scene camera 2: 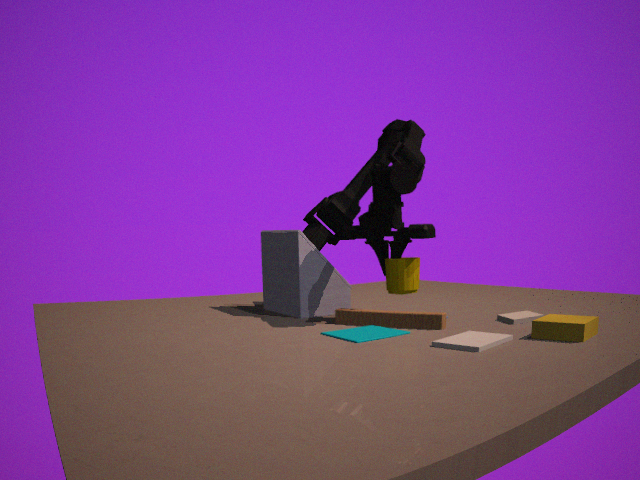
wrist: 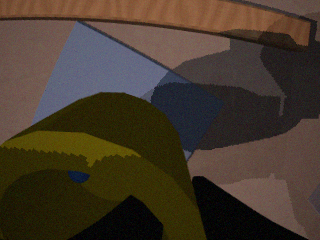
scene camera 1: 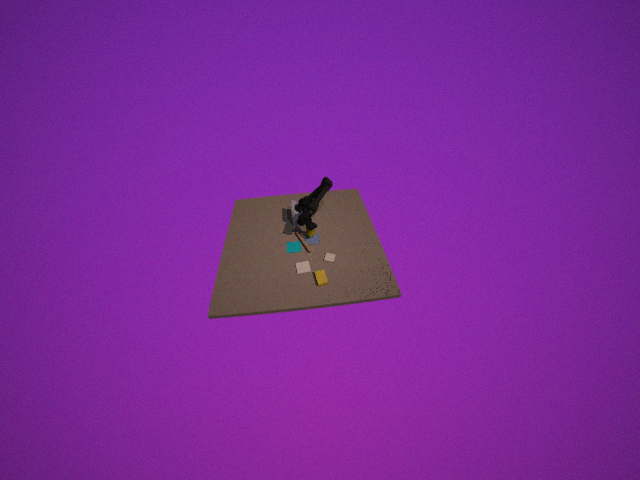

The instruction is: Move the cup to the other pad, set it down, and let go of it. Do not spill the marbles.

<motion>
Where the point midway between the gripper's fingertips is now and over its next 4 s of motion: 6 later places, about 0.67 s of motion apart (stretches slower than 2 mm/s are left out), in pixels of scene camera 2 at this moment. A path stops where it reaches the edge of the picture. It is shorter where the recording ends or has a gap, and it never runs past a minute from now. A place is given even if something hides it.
My gripper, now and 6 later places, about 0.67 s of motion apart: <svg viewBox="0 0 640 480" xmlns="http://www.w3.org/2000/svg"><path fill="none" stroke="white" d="M389 275L382 276L374 277L366 278L356 280L350 285L351 303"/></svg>
</motion>
